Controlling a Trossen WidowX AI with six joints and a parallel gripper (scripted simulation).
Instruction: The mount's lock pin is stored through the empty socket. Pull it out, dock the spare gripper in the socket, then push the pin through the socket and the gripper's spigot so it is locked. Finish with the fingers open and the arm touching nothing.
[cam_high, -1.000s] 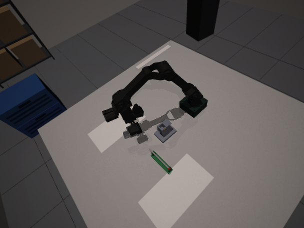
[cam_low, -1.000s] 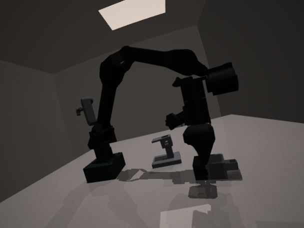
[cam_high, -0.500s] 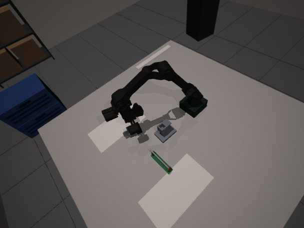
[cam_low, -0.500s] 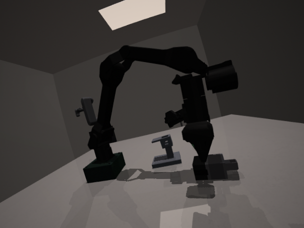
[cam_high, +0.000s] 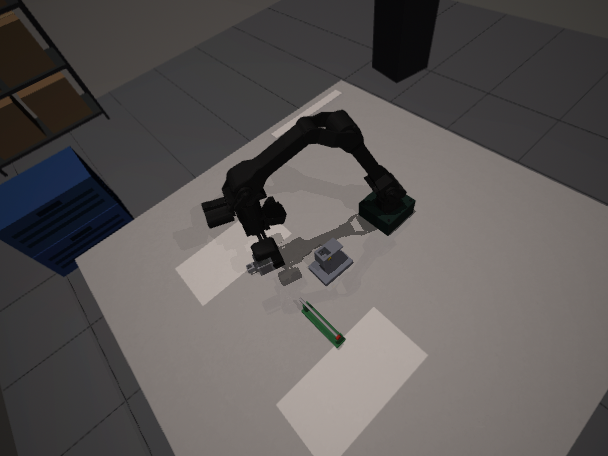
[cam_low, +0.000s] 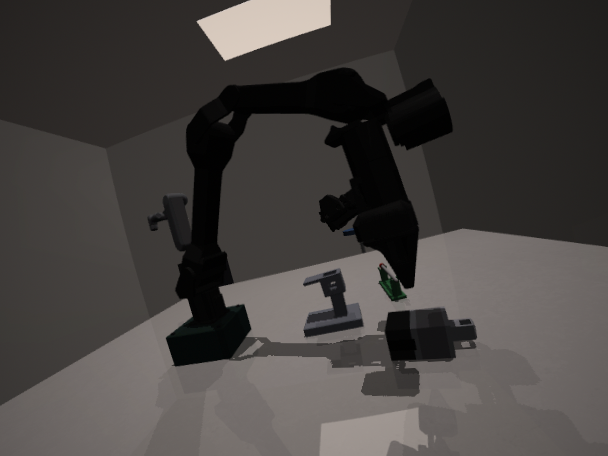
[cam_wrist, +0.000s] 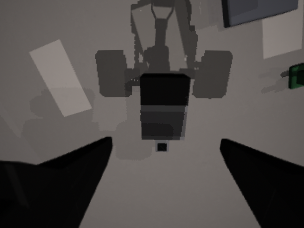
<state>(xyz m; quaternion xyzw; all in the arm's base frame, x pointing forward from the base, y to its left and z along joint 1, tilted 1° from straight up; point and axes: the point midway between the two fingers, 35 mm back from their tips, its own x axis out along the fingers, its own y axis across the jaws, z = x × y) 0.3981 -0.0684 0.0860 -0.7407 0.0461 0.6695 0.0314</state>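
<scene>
The spare gripper is 10 mm ahead of my gripper tip and 80 mm below it. Also, from my gripper tip: green stand 30 mm behind, 260 mm to the left, 80 mm below; then grey mount 150 mm behind, 120 mm to the left, 50 mm below.
</scene>
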